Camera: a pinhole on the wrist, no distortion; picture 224 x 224 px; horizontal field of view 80.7 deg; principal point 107.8 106.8 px. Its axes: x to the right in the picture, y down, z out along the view. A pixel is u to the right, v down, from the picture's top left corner.
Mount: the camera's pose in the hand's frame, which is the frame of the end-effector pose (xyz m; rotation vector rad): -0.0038 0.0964 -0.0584 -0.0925 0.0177 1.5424
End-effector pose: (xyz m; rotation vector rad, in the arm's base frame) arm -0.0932 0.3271 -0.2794 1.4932 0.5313 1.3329
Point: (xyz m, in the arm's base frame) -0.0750 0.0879 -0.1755
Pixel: 151.2 199.8
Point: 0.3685 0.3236 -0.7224
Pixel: outside the picture
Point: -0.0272 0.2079 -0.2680
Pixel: 49.0 156.4
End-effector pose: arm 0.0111 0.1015 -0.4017 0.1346 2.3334 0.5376
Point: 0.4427 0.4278 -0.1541
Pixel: outside the picture
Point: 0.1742 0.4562 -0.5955
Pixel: 142.0 71.6
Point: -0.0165 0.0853 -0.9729
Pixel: outside the picture
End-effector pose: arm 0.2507 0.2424 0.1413 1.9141 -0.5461 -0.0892
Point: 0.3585 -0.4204 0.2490
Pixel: 141.4 5.8
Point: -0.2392 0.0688 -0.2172
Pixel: 43.2 210.0
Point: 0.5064 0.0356 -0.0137
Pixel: outside the picture
